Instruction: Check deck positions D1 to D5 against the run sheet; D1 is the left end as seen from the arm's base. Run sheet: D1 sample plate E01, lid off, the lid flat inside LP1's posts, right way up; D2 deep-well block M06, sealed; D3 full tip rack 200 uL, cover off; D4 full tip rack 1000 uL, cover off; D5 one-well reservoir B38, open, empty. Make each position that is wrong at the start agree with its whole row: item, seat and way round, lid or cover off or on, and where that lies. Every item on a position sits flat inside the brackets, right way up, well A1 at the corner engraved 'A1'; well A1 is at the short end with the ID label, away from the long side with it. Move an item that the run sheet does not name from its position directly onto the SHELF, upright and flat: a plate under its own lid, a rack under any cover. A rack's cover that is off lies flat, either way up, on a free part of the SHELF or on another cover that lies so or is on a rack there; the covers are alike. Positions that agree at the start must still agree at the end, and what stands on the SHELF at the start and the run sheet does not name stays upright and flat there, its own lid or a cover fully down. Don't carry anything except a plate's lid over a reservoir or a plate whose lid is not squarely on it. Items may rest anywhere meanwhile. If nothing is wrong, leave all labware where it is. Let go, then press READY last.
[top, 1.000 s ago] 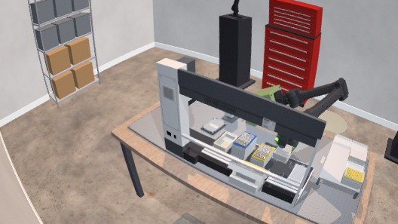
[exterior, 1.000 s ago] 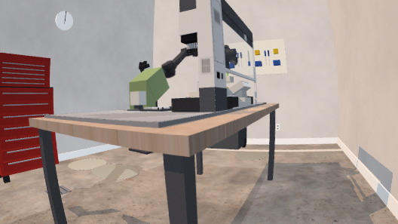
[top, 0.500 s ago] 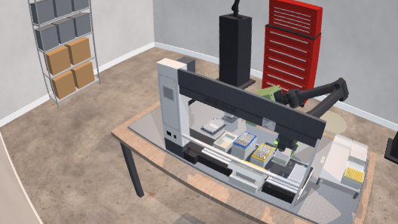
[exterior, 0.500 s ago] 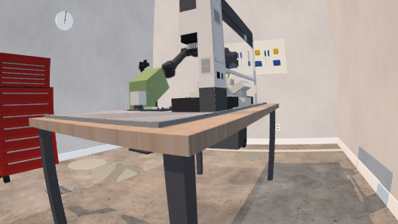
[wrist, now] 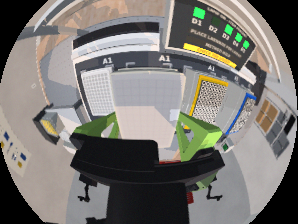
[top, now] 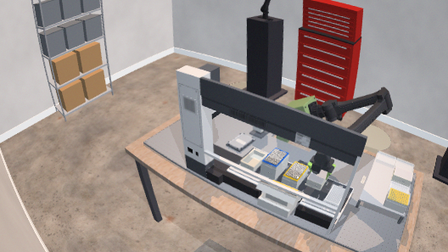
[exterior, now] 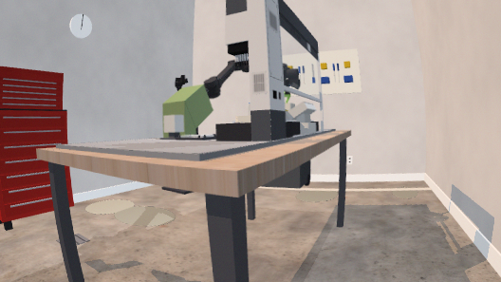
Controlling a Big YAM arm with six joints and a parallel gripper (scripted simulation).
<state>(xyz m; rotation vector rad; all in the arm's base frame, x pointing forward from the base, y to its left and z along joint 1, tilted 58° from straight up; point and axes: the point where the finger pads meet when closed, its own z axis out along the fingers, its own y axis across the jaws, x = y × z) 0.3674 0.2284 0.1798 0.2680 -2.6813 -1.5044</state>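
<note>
Right now my hand is 2 cm short of the yellow-framed tip rack, 12 cm to the left of it and 5 cm above it. Also, from my hand: sample plate 1 cm behind, 12 cm to the left, 9 cm below; deep-well block 1 cm below; blue-framed tip rack 3 cm ahead, 24 cm to the right, 3 cm below.
</note>
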